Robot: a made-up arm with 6 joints.
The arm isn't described. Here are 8 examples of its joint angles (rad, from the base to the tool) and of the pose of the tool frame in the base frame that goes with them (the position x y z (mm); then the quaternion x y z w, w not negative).
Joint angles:
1: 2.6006 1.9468 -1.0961 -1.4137 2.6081 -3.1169
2: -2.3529 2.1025 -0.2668 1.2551 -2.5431 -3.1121
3: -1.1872 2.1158 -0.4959 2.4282 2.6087 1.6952
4: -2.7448 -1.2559 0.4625 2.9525 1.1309 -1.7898
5: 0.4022 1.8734 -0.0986 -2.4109 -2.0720 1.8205
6: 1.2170 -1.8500 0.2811 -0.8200 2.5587 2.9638
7: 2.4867 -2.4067 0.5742 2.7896 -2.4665 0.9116
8: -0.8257 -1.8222 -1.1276 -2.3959 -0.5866 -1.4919
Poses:
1: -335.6 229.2 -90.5 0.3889 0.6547 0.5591 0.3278
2: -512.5 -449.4 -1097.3 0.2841 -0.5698 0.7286 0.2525
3: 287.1 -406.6 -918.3 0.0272 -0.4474 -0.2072 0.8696
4: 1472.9 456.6 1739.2 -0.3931 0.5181 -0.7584 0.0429
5: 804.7 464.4 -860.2 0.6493 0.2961 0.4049 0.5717
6: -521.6 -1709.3 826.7 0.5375 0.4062 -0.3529 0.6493
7: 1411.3 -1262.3 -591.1 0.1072 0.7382 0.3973 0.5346
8: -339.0 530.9 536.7 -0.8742 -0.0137 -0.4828 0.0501
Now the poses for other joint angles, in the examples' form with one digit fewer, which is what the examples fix.
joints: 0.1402 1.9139 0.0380 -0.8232 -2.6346 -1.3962
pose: 979 35 -952 0.132 -0.631 0.390 0.657
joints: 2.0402 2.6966 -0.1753 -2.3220 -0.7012 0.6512
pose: 44 -315 -1060 -0.309 0.698 -0.289 0.578
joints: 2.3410 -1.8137 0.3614 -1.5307 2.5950 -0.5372
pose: 1258 -1289 882 -0.675 -0.273 0.634 0.260
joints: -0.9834 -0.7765 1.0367 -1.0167 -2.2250 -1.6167
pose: -680 878 2339 0.625 0.165 -0.198 0.737
